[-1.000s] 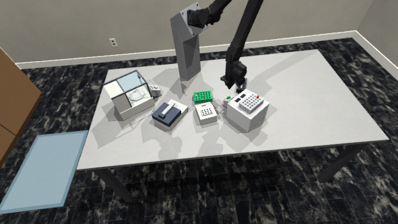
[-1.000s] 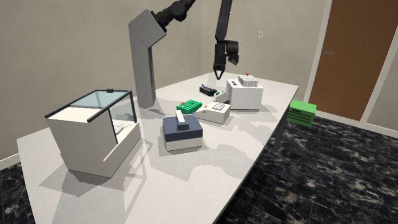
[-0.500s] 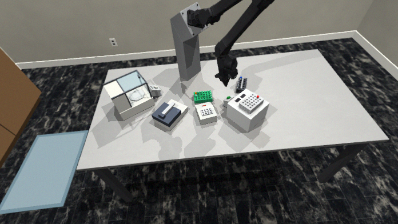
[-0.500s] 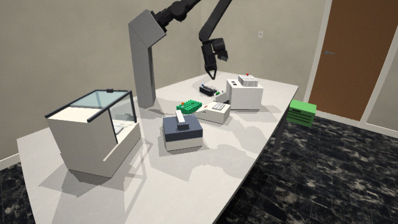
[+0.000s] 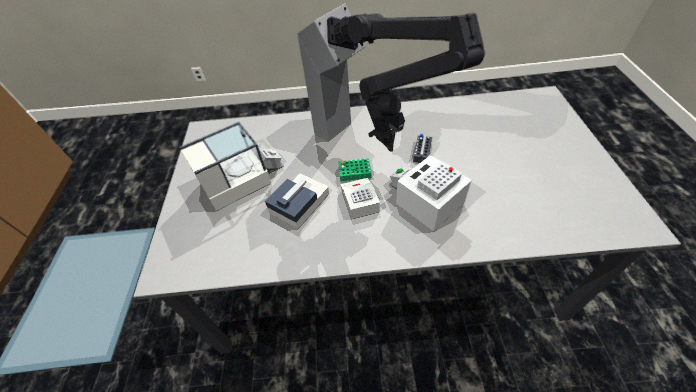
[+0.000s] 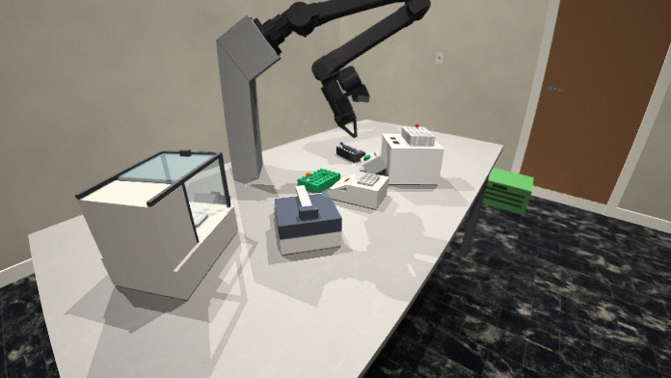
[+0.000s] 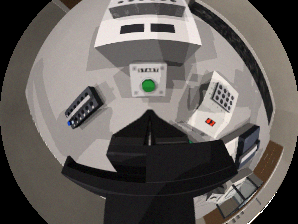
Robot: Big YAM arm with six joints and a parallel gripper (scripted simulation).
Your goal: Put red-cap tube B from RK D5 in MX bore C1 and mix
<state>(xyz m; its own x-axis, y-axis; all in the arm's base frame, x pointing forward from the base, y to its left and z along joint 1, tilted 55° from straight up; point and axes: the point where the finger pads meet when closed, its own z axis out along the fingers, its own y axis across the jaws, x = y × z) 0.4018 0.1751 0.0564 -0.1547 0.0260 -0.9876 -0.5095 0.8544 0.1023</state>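
The green start key is 80 mm below my hand, 40 mm to the left of it and 30 mm ahead of it. Also, from my hand: green tube rack RK 140 mm to the right, 140 mm below, 30 mm behind; dry block DB 130 mm ahead, 120 mm to the right, 120 mm below; pale-capped tube 150 mm to the right, 120 mm below.
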